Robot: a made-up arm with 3 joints.
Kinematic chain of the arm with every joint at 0, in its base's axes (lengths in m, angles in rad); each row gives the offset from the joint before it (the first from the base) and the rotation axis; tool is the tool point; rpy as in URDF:
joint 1: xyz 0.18 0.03 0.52 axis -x
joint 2: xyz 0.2 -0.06 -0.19 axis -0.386 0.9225 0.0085
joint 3: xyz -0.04 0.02 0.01 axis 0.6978 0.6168 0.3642
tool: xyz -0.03 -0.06 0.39 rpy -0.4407 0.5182 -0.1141
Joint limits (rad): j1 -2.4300..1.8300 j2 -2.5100..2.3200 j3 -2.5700..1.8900
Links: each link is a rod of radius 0.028 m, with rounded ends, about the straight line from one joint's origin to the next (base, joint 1, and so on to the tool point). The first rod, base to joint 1, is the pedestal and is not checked.
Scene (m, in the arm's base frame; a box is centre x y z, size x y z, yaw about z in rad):
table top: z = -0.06
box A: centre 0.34 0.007 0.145 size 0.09 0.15 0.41 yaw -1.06
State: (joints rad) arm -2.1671 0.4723 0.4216
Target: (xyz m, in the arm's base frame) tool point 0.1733 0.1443 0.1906
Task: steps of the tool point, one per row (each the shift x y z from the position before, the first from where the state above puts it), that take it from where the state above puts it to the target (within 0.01 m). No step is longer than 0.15 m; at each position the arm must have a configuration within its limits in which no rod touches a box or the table.
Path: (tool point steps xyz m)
1: -0.0518 -0.1066 0.0486
2: -0.0585 -0.0641 0.0930
3: -0.0618 -0.0062 0.1114
4: -0.0615 0.0535 0.0998
5: -0.0707 -0.0462 -0.1030
6: -0.0691 0.0131 -0.1131
7: -0.0596 0.0703 -0.0970
8: -0.0437 0.1138 -0.0588
9: 0.0251 0.0660 -0.0651
10: 0.0472 0.0537 -0.0513

